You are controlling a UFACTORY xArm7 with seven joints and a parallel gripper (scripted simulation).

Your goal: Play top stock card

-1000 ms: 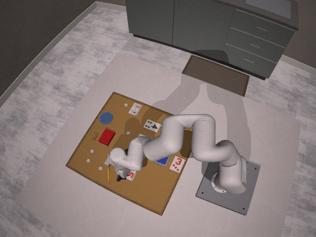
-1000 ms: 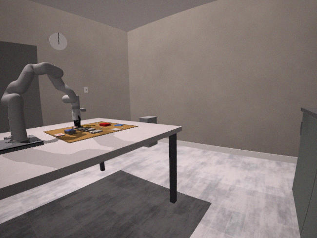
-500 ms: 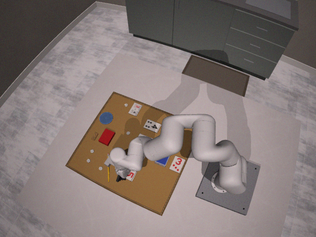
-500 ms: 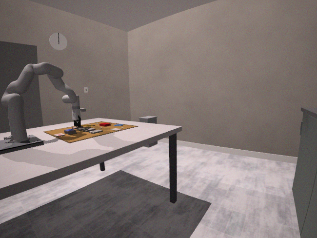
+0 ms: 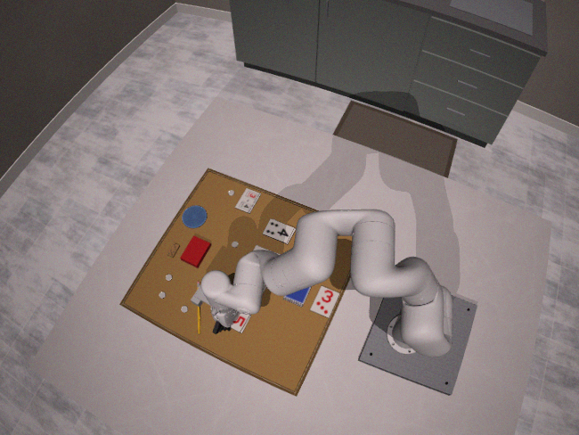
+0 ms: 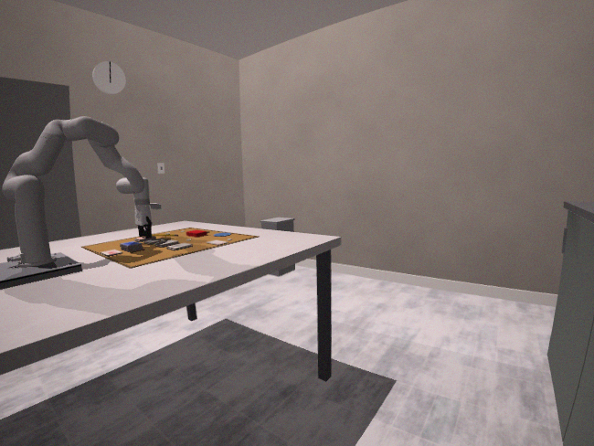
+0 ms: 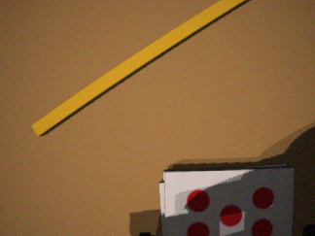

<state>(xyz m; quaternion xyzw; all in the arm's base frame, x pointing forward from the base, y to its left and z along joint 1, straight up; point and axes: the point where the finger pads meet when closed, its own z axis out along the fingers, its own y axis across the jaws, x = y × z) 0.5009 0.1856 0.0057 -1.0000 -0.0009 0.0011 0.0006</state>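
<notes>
The yellow pencil lies 11 cm ahead of my hand, 2 cm to the left of it and 2 cm below it. Round my hand: red block 22 cm ahead, 13 cm to the right, 2 cm below; then card 17 cm ahead, 39 cm to the right, 2 cm below; then brown mat 5 cm ahead, 16 cm to the right, 4 cm below.
</notes>
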